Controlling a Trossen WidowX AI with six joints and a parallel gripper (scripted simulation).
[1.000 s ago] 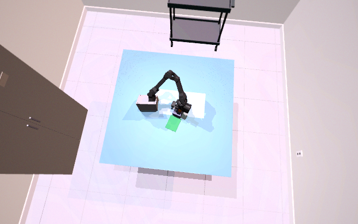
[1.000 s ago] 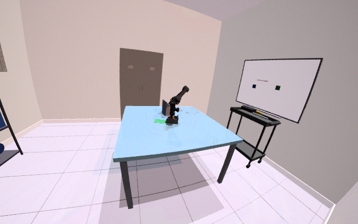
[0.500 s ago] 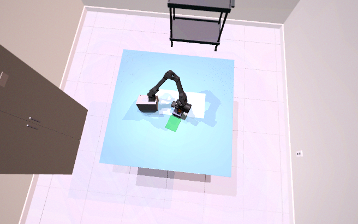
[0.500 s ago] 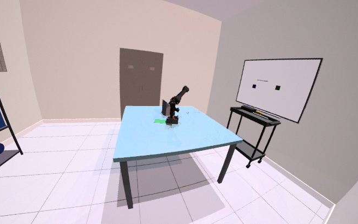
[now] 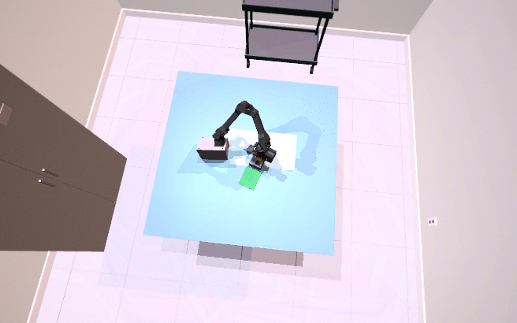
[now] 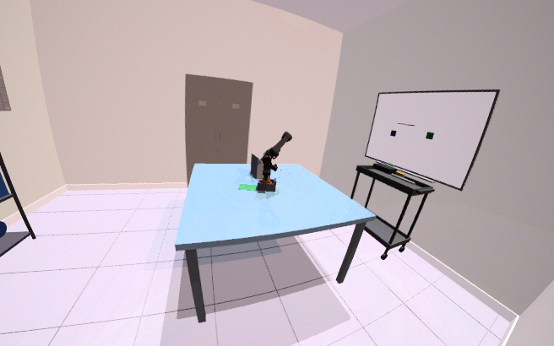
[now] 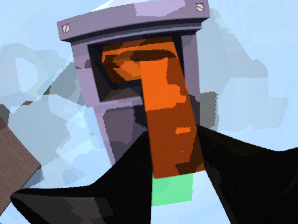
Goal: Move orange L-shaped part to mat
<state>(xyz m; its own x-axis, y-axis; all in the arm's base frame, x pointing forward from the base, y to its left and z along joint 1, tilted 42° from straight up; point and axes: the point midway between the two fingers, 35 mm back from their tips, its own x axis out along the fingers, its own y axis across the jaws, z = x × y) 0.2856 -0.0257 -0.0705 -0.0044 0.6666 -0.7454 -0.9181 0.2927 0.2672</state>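
Now: gripper tip 70 mm past the green mat, 130 mm to the left of it and 100 mm above it. Round my gripper tip: orange L-shaped part 40 mm to the left, 30 mm below; then grey tray 10 mm behind, 10 mm to the left, 100 mm below.
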